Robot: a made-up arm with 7 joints.
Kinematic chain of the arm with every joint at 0, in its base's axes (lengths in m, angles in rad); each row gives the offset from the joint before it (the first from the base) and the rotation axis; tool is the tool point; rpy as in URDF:
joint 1: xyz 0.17 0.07 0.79 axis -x
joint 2: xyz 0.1 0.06 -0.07 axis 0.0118 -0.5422 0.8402
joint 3: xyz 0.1 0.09 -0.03 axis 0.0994 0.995 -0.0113
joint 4: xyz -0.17 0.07 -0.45 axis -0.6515 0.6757 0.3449
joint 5: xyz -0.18 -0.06 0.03 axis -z
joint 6: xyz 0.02 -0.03 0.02 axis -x
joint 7: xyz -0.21 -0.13 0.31 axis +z
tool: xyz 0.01 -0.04 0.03 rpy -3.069 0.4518 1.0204
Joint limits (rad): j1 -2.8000..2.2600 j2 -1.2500..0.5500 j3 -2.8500..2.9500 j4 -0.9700..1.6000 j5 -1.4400..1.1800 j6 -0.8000..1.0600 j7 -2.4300..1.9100
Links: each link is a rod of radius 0.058 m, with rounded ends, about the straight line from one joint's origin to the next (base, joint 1, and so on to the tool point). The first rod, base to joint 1, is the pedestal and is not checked.
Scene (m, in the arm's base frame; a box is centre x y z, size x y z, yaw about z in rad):
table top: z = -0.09
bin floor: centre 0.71 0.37 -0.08 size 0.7 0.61 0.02 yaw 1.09
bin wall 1: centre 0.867 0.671 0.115 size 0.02 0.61 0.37 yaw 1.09
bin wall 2: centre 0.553 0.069 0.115 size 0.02 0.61 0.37 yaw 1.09
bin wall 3: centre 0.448 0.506 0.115 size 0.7 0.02 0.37 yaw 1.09
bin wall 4: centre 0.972 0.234 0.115 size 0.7 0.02 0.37 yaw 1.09
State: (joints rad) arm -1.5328 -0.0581 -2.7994 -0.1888 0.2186 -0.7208 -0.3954
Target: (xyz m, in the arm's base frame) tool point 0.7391 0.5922 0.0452
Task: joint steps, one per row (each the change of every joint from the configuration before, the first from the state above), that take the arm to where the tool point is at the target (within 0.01 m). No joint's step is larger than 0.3 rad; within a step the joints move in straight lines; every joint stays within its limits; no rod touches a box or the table.
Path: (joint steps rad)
1: -0.0952 -0.1517 0.1943 0.0856 0.0347 0.1045 -0.0065
2: -0.0952 -0.1517 0.1943 0.0855 0.0347 0.1046 -0.0064
3: 0.1241 -0.2077 0.0635 -0.2339 0.0635 -0.1442 -0.0170
4: 0.1240 -0.2076 0.0635 -0.2339 0.0636 -0.1441 -0.0170

